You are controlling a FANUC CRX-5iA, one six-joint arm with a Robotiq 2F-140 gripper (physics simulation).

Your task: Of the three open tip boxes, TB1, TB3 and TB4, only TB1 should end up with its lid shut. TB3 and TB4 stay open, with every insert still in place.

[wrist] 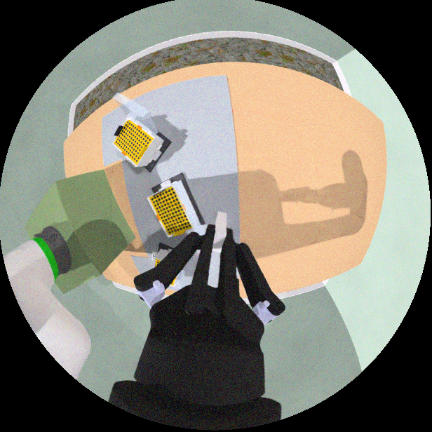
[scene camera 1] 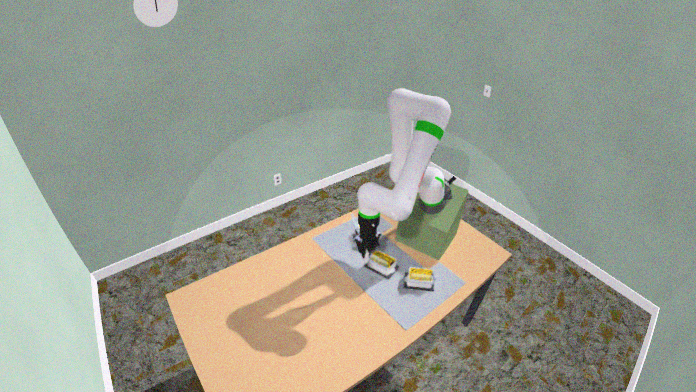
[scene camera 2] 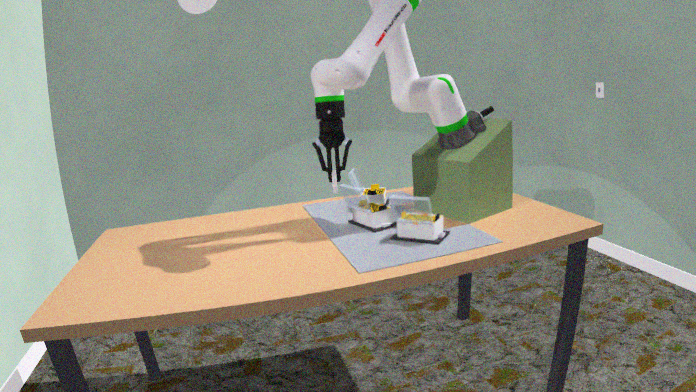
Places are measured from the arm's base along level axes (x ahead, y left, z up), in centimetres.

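Pixels of known places: gripper, fingertip midpoint: (scene camera 1: 365, 261) (scene camera 2: 335, 192); arm's base, link origin: (scene camera 1: 432, 202) (scene camera 2: 458, 138).
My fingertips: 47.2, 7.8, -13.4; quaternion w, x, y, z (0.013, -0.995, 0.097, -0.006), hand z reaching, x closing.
For each thing: its top centre in the pictures, then the offset to it from my fingertips, as dx, dy, dz. "spot": a spot on its surface instead. Level surfaces: height alone.
- clear raised lid, surface spot: (scene camera 2: 414, 204) spot: -18.9, +24.3, -0.2
- middle box, surface spot: (scene camera 2: 371, 218) spot: -10.4, +4.3, -8.8
- far box, surface spot: (scene camera 2: 376, 199) spot: -17.5, -18.6, -8.6
- blue-grey mat, surface height: dz -12.8
- wooden table, surface height: dz -13.1
Three open tip boxes with yellow inserts stand on the mat; I cannot read which is TB1, TB3 or TB4. The near box (scene camera 1: 419, 282) (scene camera 2: 420, 229) (wrist: 134, 142) has a clear raised lid (scene camera 2: 414, 204) (wrist: 131, 106). The middle box (scene camera 1: 381, 265) (scene camera 2: 371, 218) (wrist: 171, 212) shows its yellow insert; its clear lid is hard to make out. The far box (scene camera 2: 376, 199) (wrist: 172, 278) is largely hidden by the gripper in scene camera 1 and partly in the wrist view. My gripper (scene camera 1: 365, 255) (scene camera 2: 334, 185) (wrist: 219, 219) is shut and empty, its pale fingertips pointing down beside the middle box. Contact with a lid cannot be told.
The blue-grey mat (scene camera 1: 407, 312) (scene camera 2: 365, 259) (wrist: 207, 110) lies on the wooden table (scene camera 1: 235, 285) (scene camera 2: 250, 290) (wrist: 310, 115). The green pedestal (scene camera 1: 425, 237) (scene camera 2: 482, 185) (wrist: 72, 187) carries the arm's base behind the boxes. The arm's shadow falls across the table and mat.
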